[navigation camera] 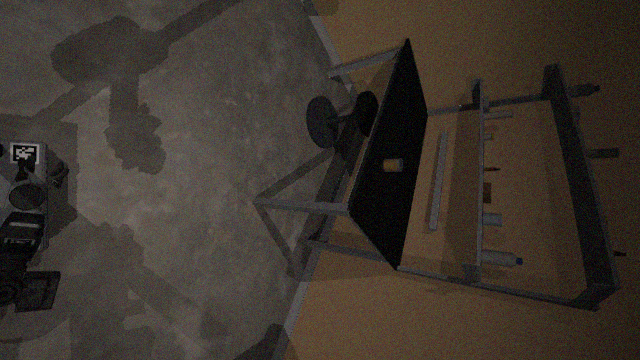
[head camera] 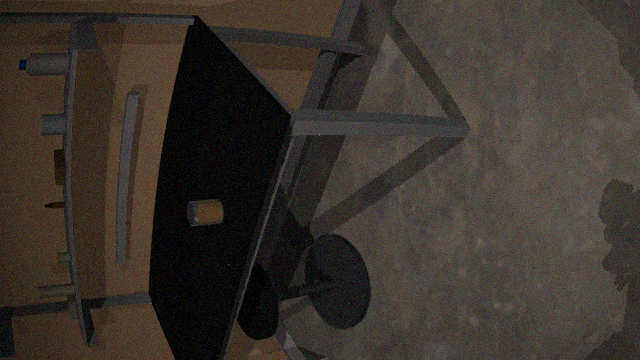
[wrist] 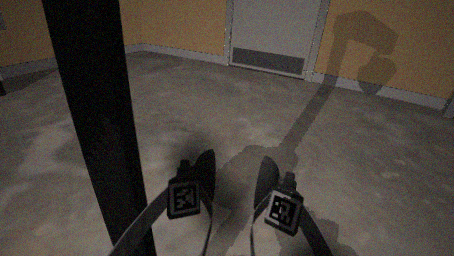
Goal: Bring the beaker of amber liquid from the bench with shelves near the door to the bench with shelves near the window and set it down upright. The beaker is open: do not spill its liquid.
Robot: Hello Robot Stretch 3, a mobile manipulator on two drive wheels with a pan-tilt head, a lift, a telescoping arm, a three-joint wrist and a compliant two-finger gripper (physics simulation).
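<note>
The beaker of amber liquid (head camera: 206,212) (navigation camera: 392,165) stands upright on the black top of a bench with shelves (head camera: 215,125) (navigation camera: 410,110). The head and navigation views are turned on their side. The beaker is near the middle of the bench's length, back from the front edge. My gripper (wrist: 236,170) is open and empty in the wrist view, its two fingertips apart above the floor. Neither the beaker nor the bench shows in the wrist view. The window does not show in these views.
A round stool (head camera: 337,280) (navigation camera: 322,122) stands at the bench's front edge. A bottle with a blue cap (head camera: 47,64) (navigation camera: 500,258) and other small items stand on the shelf. A door (wrist: 272,30) is across the floor. A dark post (wrist: 95,100) rises at the left of the wrist view.
</note>
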